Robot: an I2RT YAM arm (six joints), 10 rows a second.
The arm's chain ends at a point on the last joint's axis. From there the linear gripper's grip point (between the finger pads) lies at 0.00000 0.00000 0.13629 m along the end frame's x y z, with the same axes.
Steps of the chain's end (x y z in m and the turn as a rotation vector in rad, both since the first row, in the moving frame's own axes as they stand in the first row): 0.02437, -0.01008, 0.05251, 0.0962, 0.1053, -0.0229; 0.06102, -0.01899, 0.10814, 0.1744, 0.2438, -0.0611; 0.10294, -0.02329, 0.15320, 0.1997, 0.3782, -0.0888; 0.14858, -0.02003, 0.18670, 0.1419, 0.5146, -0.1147
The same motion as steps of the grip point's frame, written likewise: 0.03852, -0.02331, 0.05113, 0.0962, 0.1053, -0.0229; 0.09301, -0.04340, 0.10206, 0.1744, 0.2438, -0.0611; 0.15167, -0.05190, 0.14093, 0.1997, 0.3782, -0.0888; 0.21420, -0.04235, 0.16776, 0.1419, 0.5146, -0.1147
